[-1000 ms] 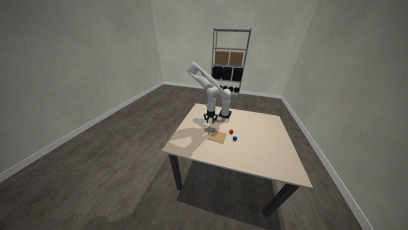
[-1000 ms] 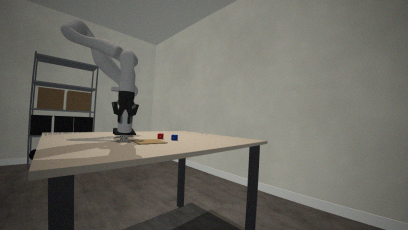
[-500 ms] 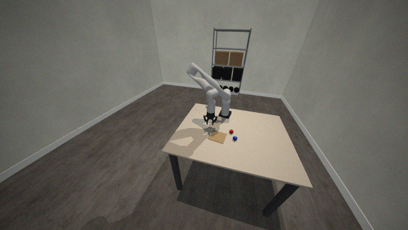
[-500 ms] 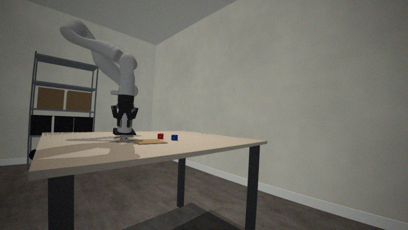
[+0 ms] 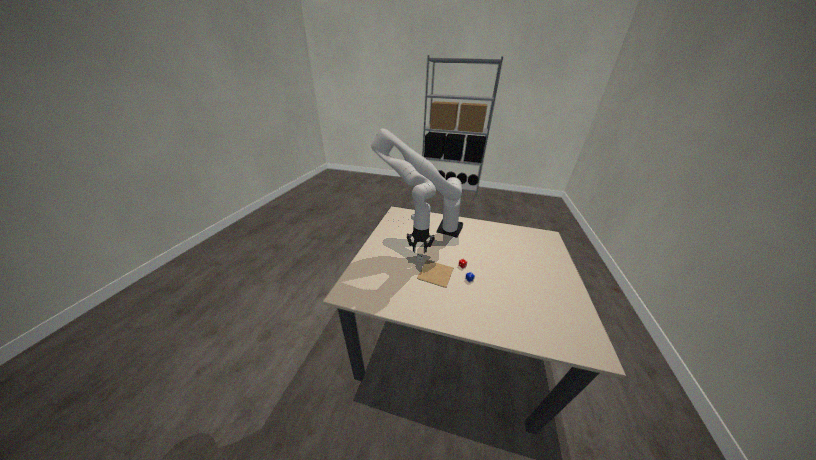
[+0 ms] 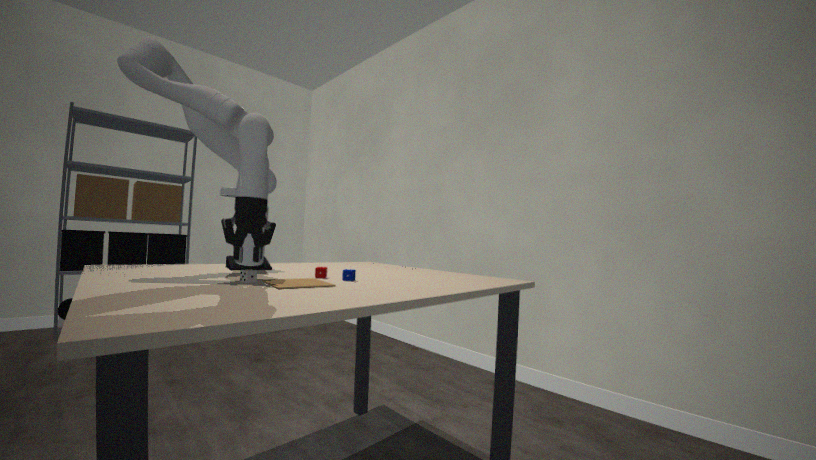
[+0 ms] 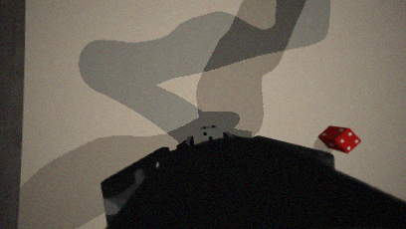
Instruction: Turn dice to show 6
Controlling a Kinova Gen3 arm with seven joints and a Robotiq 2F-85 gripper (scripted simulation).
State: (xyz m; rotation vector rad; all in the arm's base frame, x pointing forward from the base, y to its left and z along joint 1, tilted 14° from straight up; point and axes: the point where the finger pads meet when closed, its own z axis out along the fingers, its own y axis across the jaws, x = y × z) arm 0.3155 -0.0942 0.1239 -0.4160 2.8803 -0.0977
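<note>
Right now the white die is 5 cm below my hand. From my hand the other things lie so: tan mat (10 cm to the left, 7 cm ahead, 6 cm below); then blue die (26 cm to the left, 5 cm below, 5 cm ahead); then red die (22 cm to the left, 5 cm below, 3 cm behind).
</note>
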